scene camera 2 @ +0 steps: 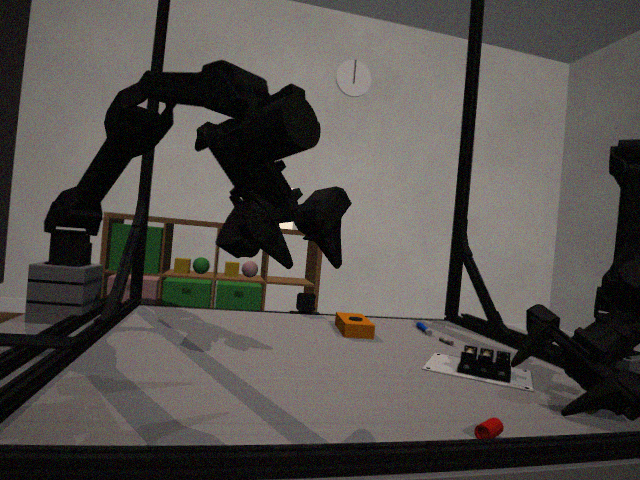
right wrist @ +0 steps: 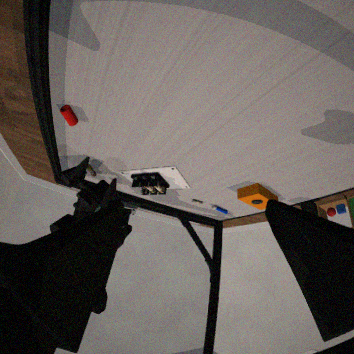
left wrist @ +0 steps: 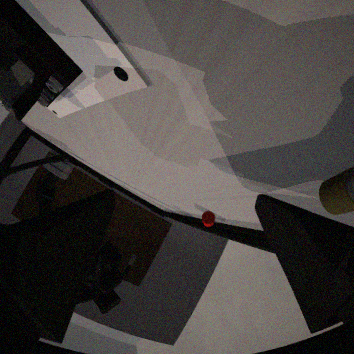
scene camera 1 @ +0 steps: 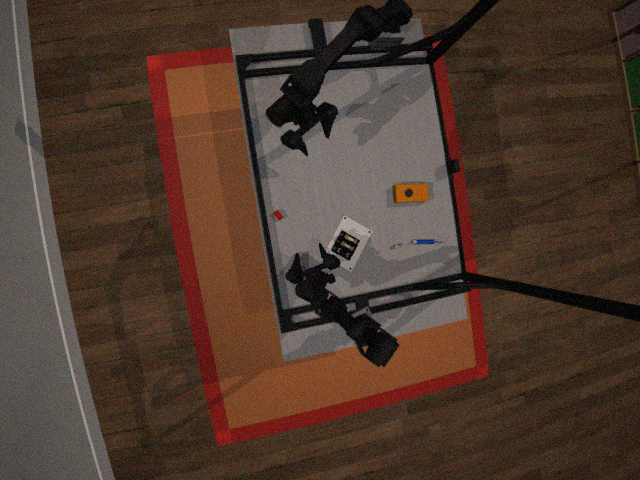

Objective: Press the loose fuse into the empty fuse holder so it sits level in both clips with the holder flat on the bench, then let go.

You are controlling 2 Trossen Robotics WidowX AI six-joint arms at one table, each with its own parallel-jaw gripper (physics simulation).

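Places are measured from the left arm's base along level axes (x right, y ahead, z up), in metres.
Pixels of known places: left gripper, fingertip midpoint: [scene camera 2: 535, 387] [right wrist: 100, 167] [left wrist: 187, 199] [scene camera 1: 308, 248]; right gripper, fingertip midpoint: [scene camera 2: 313, 266] [right wrist: 196, 208] [scene camera 1: 317, 146]; right arm's base, link origin: [scene camera 2: 68, 264] [left wrist: 54, 172] [scene camera 1: 390, 23].
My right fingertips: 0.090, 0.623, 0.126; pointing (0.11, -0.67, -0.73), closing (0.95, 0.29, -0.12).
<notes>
Ahead of a thing's pixels: the offset from my right fingertips to its middle, as dx, dy, dz.
The black fuse holder [scene camera 1: 345, 244] [scene camera 2: 484, 365] [left wrist: 55, 60] [right wrist: 150, 180] is fixed on a white plate [scene camera 1: 357, 228] [scene camera 2: 439, 363] [left wrist: 107, 85] [right wrist: 177, 180]. Brass fuses show in two of its slots; the third looks dark. The loose fuse, brass-ended, lies on the bench, cut by the right edge in the left wrist view [left wrist: 335, 194]; it is small in the right wrist view [right wrist: 91, 170]. My left gripper [scene camera 1: 309, 250] [scene camera 2: 538, 389] [left wrist: 187, 199] [right wrist: 100, 167] is open and empty, low beside the plate. My right gripper [scene camera 1: 316, 145] [scene camera 2: 313, 267] [right wrist: 196, 208] is open and empty, high above the bench.
A red cylinder @(-0.191, -0.139, -0.157) [scene camera 1: 278, 214] [scene camera 2: 489, 428] [left wrist: 208, 219] [right wrist: 69, 115] lies near the bench edge. An orange box @(+0.294, -0.271, -0.150) [scene camera 1: 410, 193] [scene camera 2: 354, 326] [right wrist: 256, 195], a blue pen-like tool @(+0.290, -0.472, -0.159) [scene camera 1: 423, 241] [scene camera 2: 422, 327] [right wrist: 219, 209] and a small pale piece @(+0.161, -0.429, -0.161) [scene camera 1: 396, 245] [scene camera 2: 446, 341] [right wrist: 198, 201] lie beyond the plate.
</notes>
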